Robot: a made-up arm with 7 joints.
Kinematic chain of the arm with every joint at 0, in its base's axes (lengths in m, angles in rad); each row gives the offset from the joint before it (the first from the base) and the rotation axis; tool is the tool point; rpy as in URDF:
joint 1: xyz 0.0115 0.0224 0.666 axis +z
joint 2: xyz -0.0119 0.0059 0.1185 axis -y
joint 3: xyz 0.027 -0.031 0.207 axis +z
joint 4: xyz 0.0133 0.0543 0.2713 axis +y
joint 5: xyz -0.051 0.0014 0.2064 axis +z
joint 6: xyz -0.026 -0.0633 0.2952 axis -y
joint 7: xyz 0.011 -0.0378 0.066 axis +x
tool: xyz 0.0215 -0.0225 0.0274 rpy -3.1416 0 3.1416
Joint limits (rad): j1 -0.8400..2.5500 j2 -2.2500..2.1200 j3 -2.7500..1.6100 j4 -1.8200..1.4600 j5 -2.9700..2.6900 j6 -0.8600..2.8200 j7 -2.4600..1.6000
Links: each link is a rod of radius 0.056 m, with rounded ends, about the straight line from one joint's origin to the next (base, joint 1, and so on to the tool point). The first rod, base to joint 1, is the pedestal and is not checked.
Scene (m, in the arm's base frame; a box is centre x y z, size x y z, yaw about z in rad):
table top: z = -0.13
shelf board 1: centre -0.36 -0.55 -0 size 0.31 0.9 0.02 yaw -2.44
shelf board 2: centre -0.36 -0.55 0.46 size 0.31 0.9 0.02 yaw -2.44
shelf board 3: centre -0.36 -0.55 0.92 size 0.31 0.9 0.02 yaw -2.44
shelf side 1: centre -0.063 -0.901 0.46 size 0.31 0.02 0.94 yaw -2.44
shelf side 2: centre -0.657 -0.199 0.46 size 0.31 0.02 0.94 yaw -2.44
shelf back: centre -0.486 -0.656 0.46 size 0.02 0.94 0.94 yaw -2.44
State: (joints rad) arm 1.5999 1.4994 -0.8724 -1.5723 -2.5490 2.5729 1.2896
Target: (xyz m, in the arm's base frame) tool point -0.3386 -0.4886 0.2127
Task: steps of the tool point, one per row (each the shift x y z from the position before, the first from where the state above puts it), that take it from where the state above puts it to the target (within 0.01 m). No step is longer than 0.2 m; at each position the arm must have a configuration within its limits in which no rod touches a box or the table.
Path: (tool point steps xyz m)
1: 0.1026 -0.0221 -0.0052
2: 0.1034 -0.0013 -0.0066
3: 0.1000 0.0182 -0.0073
4: 0.0928 0.0355 -0.0074
5: -0.0350 -0.0174 -0.1069
6: -0.0297 0.0119 -0.1213
7: -0.0140 0.0427 -0.1244
8: 0.0104 0.0659 -0.1153
9: -0.1156 -0.1044 -0.0138
10: -0.1129 -0.0887 0.0138

